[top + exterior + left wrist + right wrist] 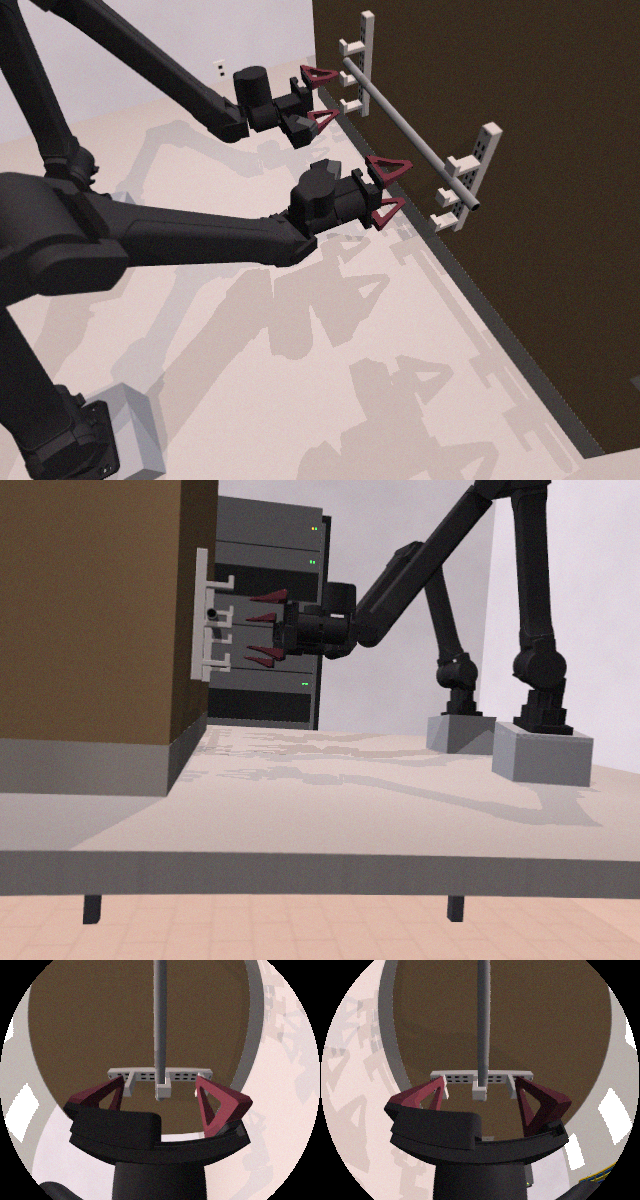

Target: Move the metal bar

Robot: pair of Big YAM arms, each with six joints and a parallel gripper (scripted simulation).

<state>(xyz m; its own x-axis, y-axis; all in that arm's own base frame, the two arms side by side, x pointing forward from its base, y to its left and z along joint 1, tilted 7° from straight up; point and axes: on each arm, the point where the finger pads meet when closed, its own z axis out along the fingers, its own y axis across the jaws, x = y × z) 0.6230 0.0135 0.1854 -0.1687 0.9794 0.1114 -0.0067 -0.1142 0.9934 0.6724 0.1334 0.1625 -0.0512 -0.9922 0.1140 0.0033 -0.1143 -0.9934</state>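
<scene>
Now: right hand 6 cm short of the grey metal bar, 16 cm to the right of it and 1 cm below it. The rest, counted from my right hand: brown wall: 25 cm ahead, 12 cm to the left, 17 cm above.
Now: the grey metal bar 14 cm to the right of my left hand and 9 cm ahead of it. From my left hand the other things lie so: brown wall 28 cm ahead, 18 cm to the right, 16 cm above.
</scene>
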